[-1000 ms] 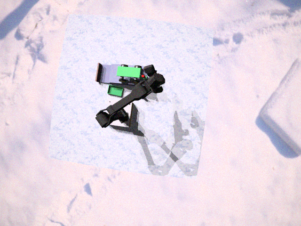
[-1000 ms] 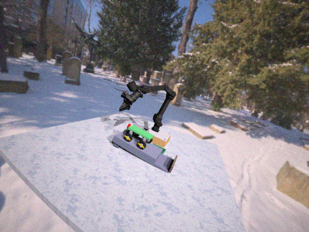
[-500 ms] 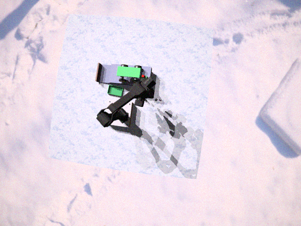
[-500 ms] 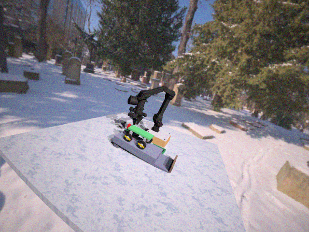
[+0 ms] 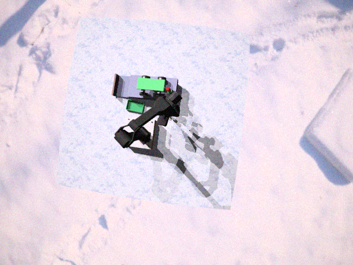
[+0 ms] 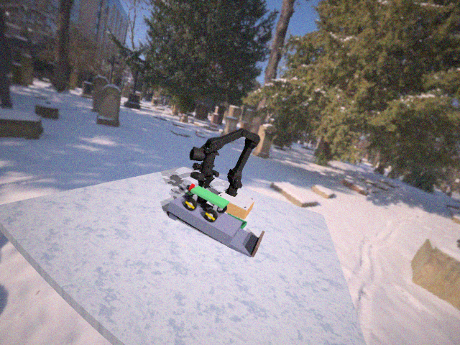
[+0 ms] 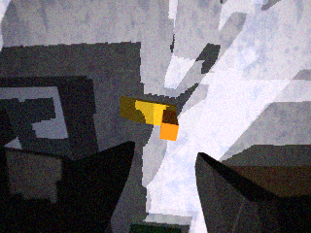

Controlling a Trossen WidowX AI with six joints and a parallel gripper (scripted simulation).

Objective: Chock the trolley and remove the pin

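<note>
Right now the yellow chock is 9 cm below my gripper tip and 2 cm ahead of it. Also, from my gripper tip: grey ramp: 15 cm ahead, 11 cm to the left, 6 cm below; then green trolley: 15 cm ahead, 10 cm to the left; then stop pin: 13 cm ahead, 2 cm above, 1 cm to the right.
</note>
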